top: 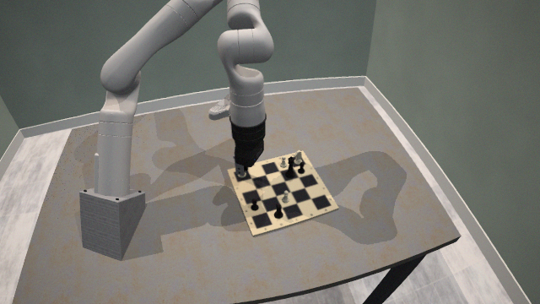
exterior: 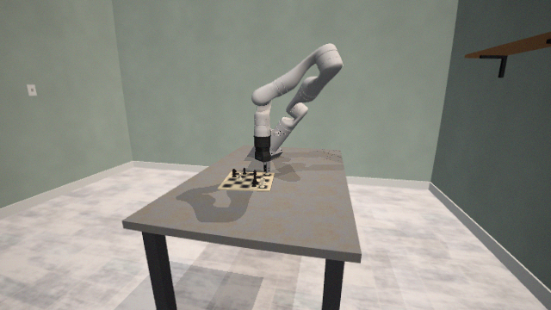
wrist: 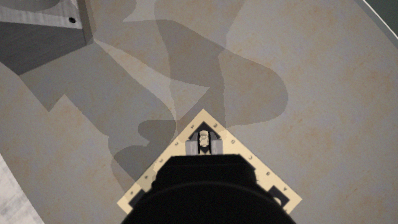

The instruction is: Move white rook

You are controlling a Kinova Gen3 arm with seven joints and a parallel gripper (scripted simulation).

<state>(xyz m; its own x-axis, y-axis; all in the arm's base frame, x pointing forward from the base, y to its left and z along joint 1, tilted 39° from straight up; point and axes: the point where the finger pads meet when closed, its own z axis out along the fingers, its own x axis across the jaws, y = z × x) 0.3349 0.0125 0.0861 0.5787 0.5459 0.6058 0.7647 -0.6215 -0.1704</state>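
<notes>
Right now my hand is 10 mm above the rook. From my hand the other things lie so: small chessboard: 90 mm ahead, 60 mm to the right, 40 mm below.
</notes>
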